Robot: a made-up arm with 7 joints. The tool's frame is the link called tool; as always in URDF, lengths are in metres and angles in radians. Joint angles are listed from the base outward. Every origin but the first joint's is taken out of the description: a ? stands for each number. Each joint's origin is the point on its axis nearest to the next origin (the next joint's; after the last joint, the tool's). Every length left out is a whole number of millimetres.
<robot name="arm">
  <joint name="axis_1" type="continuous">
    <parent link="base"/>
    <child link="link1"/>
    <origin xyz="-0.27 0 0.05" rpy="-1.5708 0 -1.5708"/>
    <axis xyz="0 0 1"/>
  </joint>
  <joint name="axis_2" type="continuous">
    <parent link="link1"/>
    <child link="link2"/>
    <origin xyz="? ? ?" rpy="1.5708 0 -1.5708"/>
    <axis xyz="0 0 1"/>
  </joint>
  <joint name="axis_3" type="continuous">
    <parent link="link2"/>
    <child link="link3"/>
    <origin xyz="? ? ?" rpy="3.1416 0 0"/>
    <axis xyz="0 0 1"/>
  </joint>
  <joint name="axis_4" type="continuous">
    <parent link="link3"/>
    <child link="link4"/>
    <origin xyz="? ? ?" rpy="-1.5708 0 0"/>
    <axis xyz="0 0 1"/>
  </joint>
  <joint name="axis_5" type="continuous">
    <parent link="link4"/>
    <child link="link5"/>
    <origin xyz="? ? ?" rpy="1.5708 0 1.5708"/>
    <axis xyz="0 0 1"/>
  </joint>
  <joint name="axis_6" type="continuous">
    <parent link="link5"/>
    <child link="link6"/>
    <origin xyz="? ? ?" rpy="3.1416 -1.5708 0"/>
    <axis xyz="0 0 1"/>
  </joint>
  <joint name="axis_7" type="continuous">
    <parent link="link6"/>
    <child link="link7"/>
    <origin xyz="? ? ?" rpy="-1.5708 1.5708 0"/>
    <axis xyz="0 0 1"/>
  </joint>
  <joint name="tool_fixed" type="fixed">
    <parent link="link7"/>
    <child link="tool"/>
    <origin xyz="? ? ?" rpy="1.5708 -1.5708 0"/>
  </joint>
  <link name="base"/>
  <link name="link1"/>
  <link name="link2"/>
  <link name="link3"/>
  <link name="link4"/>
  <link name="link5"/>
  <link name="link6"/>
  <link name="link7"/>
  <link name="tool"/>
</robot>
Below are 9 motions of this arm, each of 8 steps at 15 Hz.
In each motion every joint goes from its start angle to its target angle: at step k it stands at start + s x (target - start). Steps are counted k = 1, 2, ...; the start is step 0. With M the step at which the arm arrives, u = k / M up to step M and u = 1 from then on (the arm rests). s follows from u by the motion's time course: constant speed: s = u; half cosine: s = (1 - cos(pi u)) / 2; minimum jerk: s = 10 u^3 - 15 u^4 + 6 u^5.
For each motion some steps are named. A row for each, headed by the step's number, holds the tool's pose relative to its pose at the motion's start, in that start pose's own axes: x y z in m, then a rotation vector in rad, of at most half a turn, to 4 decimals.
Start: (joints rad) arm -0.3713 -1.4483 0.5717 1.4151 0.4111 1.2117 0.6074
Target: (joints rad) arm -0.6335 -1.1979 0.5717 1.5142 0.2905 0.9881 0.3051
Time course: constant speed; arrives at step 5
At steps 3, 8:
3: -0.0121 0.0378 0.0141 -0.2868 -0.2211 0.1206
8: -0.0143 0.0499 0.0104 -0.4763 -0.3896 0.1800

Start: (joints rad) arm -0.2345 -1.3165 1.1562 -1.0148 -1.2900 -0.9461 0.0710
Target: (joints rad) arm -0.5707 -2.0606 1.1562 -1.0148 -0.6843 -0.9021 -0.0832
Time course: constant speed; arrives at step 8
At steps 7, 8:
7: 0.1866 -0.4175 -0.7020 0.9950 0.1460 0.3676
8: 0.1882 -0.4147 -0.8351 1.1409 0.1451 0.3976

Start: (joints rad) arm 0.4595 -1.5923 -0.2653 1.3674 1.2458 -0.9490 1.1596
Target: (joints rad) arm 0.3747 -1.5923 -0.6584 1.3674 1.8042 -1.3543 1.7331
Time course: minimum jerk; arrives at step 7
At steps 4, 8:
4: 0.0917 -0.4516 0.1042 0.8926 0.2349 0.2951
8: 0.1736 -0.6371 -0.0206 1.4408 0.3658 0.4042

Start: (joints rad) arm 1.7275 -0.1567 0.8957 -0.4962 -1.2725 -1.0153 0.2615
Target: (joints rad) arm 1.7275 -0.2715 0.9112 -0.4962 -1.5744 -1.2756 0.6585
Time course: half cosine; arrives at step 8
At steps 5, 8:
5: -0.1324 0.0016 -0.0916 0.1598 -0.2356 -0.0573
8: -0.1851 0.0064 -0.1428 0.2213 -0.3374 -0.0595

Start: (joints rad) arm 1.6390 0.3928 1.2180 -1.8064 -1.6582 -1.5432 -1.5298
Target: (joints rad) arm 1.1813 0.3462 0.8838 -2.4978 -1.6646 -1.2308 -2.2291
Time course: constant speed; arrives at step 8
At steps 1, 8:
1: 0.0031 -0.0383 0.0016 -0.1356 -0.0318 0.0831
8: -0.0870 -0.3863 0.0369 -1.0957 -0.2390 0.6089

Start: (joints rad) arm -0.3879 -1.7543 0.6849 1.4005 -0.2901 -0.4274 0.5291
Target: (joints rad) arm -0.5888 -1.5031 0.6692 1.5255 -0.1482 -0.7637 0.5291
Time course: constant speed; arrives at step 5
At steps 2, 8:
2: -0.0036 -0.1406 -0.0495 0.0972 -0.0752 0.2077
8: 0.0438 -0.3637 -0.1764 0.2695 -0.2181 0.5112

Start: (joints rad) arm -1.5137 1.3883 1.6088 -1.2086 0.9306 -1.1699 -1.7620
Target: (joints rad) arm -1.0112 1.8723 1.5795 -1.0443 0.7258 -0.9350 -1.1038
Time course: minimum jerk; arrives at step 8
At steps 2, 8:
2: 0.0010 -0.0188 0.0344 0.0115 0.0547 0.0119
8: 0.1965 -0.1904 0.2590 0.2746 0.6835 0.0293

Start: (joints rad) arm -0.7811 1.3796 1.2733 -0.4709 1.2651 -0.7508 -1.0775
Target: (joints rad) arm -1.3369 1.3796 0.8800 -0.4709 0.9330 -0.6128 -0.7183
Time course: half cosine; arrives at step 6
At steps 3, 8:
3: 0.3875 -0.0855 0.2596 0.0025 0.4179 0.1764
8: 0.8402 0.0088 0.3938 -0.0788 0.8448 0.2628

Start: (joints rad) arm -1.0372 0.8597 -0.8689 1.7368 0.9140 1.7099 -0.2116
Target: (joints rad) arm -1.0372 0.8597 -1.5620 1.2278 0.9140 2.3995 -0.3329
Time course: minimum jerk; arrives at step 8
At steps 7, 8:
7: 0.1848 0.1980 -0.2456 -0.8832 0.2950 0.0670
8: 0.1876 0.2004 -0.2523 -0.8984 0.3017 0.0661

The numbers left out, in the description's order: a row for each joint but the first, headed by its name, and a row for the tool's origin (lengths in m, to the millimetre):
axis_2: 0.63 -0.01 0
axis_3: 0.07 -0.04 0
axis_4: -0.07 0.48 0
axis_5: -0.27 0.04 0
axis_6: -0.15 0.11 0
axis_7: 0.1 -0.24 0
tool: -0.11 -0.36 0

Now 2 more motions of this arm.
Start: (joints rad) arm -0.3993 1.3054 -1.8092 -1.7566 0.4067 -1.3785 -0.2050
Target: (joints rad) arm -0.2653 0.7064 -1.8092 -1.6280 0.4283 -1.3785 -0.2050
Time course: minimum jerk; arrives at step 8
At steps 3, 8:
3: 0.0473 -0.1883 -0.0063 0.1545 0.0392 0.0945
8: 0.2483 -0.6279 -0.1819 0.5645 0.1440 0.3346

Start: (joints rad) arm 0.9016 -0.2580 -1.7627 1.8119 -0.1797 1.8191 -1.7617
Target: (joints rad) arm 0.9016 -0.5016 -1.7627 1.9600 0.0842 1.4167 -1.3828
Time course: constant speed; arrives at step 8
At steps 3, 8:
3: 0.0059 -0.0311 0.0632 0.1411 0.0749 -0.1261
8: -0.0069 -0.0889 0.1484 0.3502 0.1537 -0.3348

